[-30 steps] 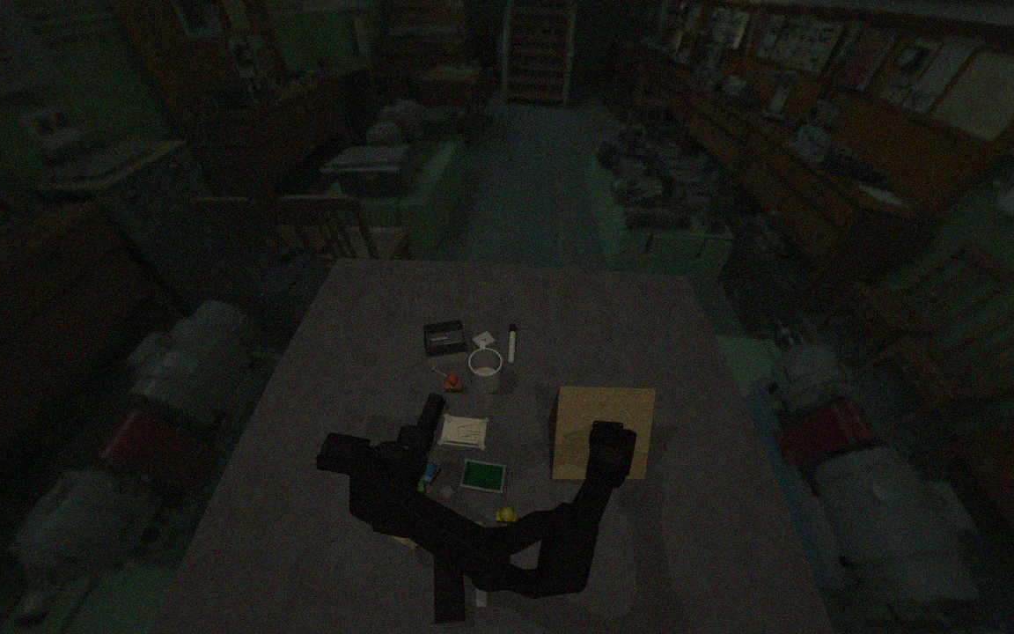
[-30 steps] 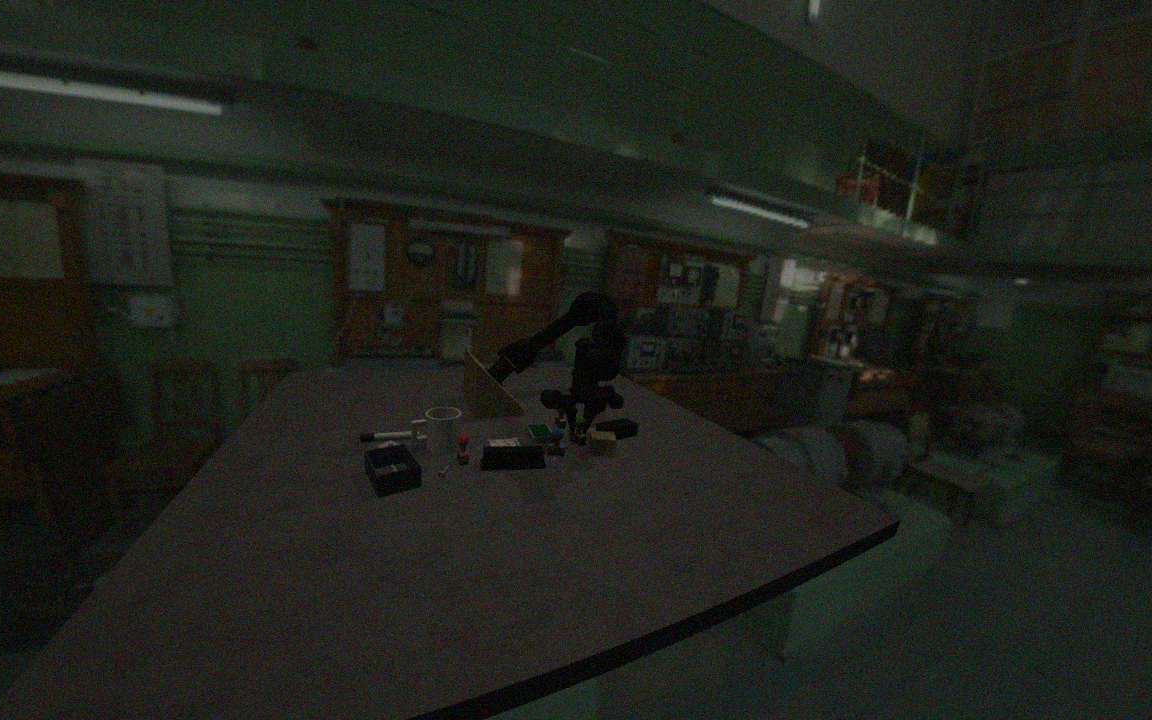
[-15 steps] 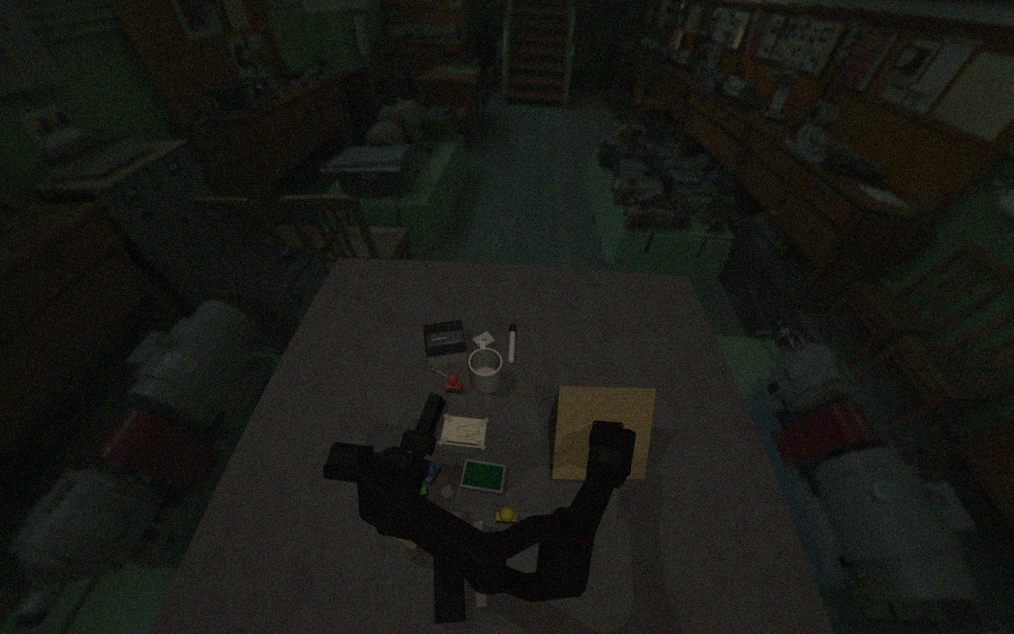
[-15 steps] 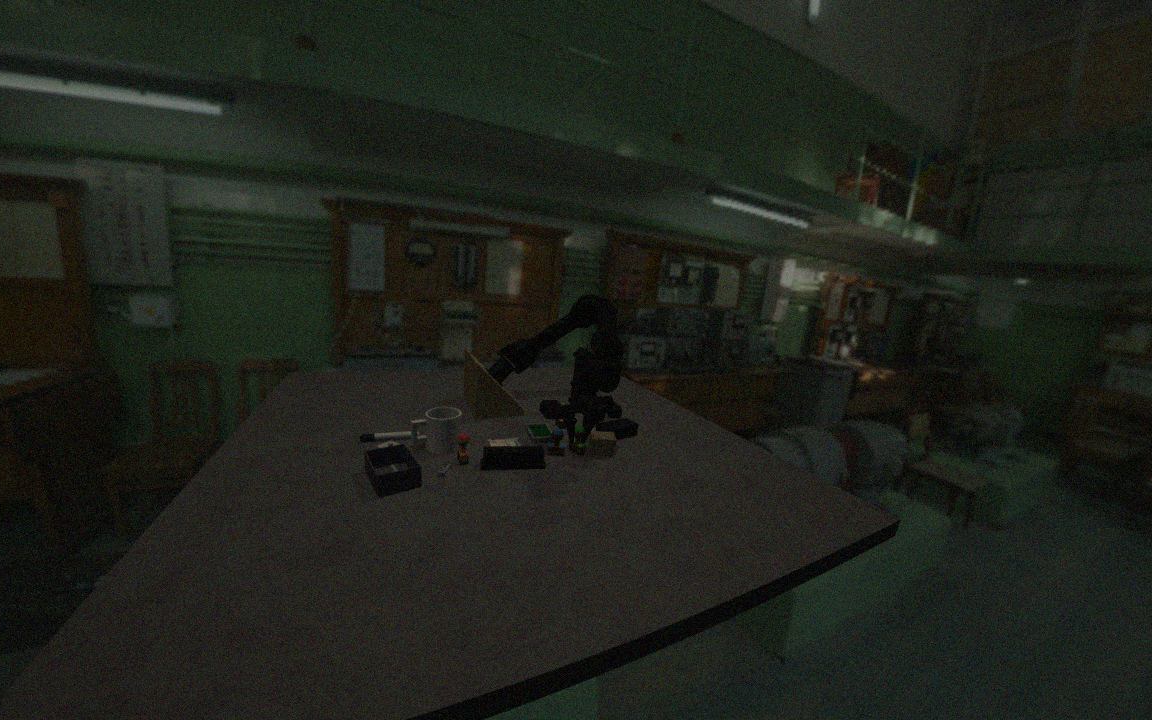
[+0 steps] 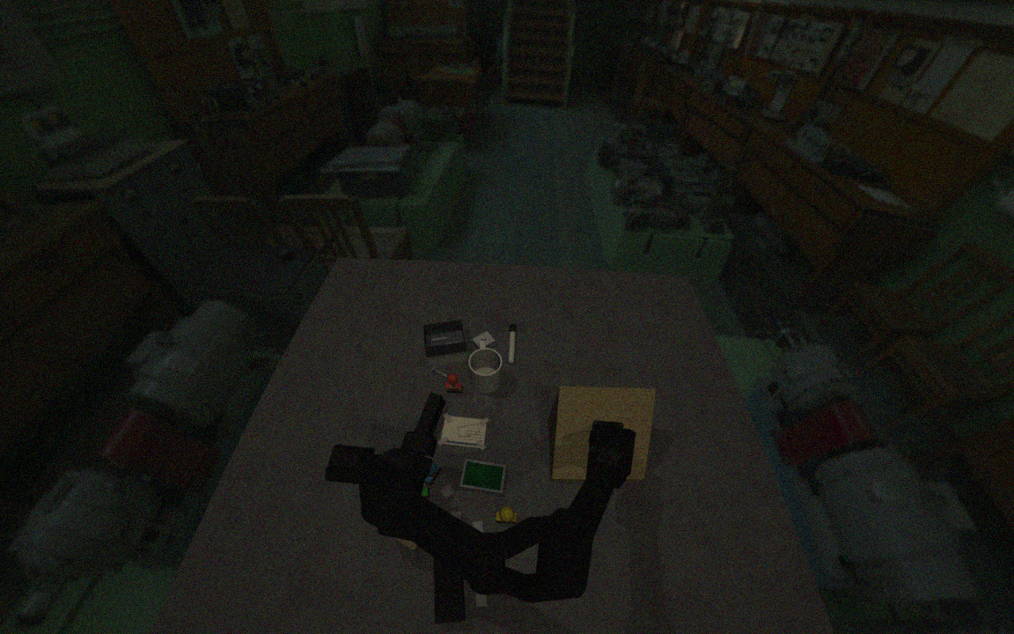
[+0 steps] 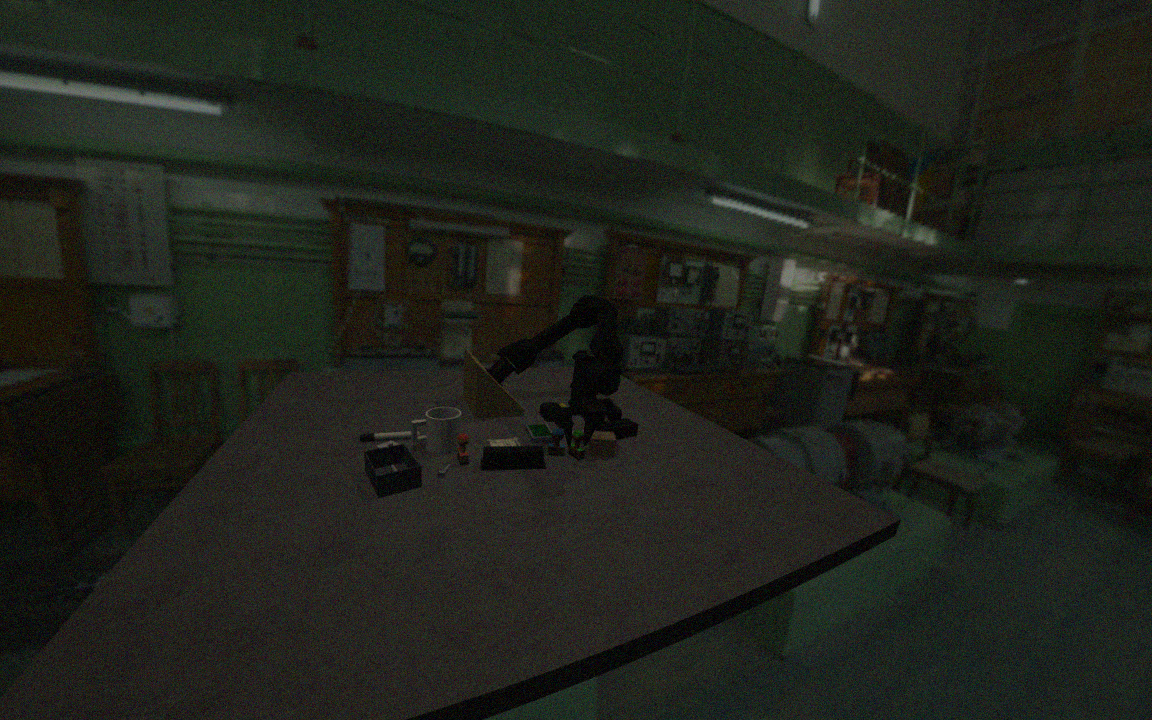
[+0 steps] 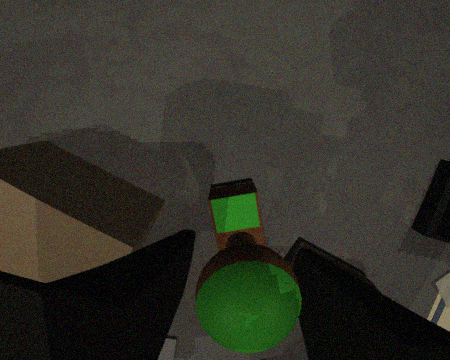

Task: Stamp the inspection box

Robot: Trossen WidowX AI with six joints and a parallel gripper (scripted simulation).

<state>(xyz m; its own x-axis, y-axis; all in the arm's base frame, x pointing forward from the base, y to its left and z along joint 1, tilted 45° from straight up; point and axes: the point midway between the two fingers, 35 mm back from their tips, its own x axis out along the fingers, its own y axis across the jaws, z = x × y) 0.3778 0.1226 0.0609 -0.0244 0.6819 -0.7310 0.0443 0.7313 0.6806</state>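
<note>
Now: the green stamp 10 mm below my gripper tip. From my gripper tip the other things lie so: ink pad 130 mm behind, 50 mm to the right, 20 mm below; then tan block 70 mm to the left, 10 mm below, 10 mm behind; then blue stamp 40 mm to the right, 20 mm behind, 10 mm below.
</note>
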